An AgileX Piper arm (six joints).
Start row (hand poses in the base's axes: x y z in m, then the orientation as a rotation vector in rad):
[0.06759, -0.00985, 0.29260, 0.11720, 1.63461, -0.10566]
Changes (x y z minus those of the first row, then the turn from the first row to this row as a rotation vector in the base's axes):
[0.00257, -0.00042, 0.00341, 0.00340, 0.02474, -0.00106]
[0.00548, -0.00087, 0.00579, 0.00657, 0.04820, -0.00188]
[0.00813, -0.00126, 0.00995, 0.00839, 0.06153, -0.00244]
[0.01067, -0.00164, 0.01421, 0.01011, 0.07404, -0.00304]
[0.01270, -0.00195, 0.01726, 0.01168, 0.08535, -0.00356]
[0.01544, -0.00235, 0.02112, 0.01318, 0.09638, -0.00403]
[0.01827, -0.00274, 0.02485, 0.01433, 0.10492, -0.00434]
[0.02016, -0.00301, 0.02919, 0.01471, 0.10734, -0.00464]
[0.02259, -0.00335, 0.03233, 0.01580, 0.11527, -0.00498]
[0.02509, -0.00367, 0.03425, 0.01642, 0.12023, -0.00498]
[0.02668, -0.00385, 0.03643, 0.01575, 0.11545, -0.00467]
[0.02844, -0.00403, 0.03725, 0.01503, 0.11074, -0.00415]
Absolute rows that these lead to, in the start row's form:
[0.07016, -0.01027, 0.29601, 0.11978, 1.65949, -0.10551]
[0.07307, -0.01072, 0.29839, 0.12204, 1.68308, -0.10526]
[0.07572, -0.01111, 0.30255, 0.12342, 1.69648, -0.10517]
[0.07826, -0.01149, 0.30681, 0.12478, 1.70906, -0.10513]
[0.08029, -0.01180, 0.30986, 0.12601, 1.72043, -0.10506]
[0.08303, -0.01220, 0.31372, 0.12715, 1.73152, -0.10499]
[0.08586, -0.01259, 0.31745, 0.12798, 1.74011, -0.10490]
[0.08775, -0.01286, 0.32179, 0.12844, 1.74253, -0.10500]
[0.09018, -0.01320, 0.32493, 0.12927, 1.75051, -0.10493]
[0.09268, -0.01352, 0.32685, 0.12957, 1.75550, -0.10478]
[0.09427, -0.01370, 0.32903, 0.12897, 1.75070, -0.10475]
[0.09603, -0.01388, 0.32985, 0.12815, 1.74597, -0.10460]

